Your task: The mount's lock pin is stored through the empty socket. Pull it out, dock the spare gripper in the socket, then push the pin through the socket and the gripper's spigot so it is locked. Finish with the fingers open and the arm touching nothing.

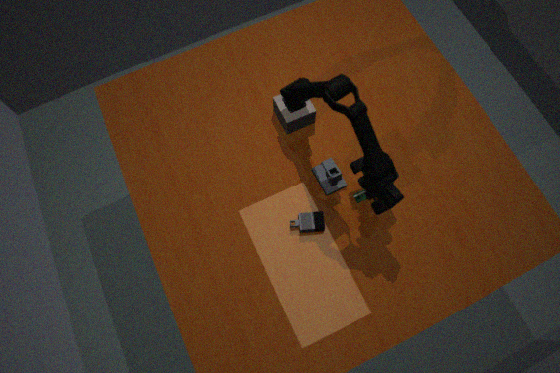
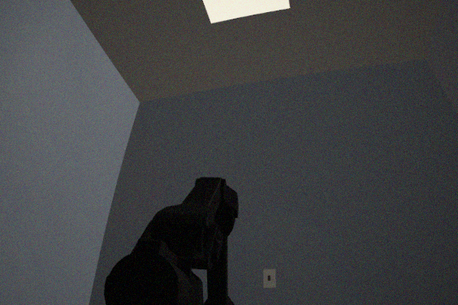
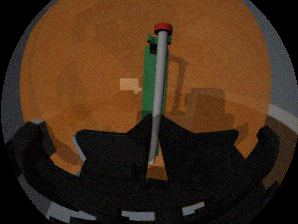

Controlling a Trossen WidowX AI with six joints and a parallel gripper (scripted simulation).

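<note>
Right now my gripper tip is 20 mm to the right of the flat green strip. The rest, counted from my gripper tip: spare gripper 240 mm to the right, 10 mm below; grey mount 100 mm behind, 90 mm to the right, 20 mm above.
</note>
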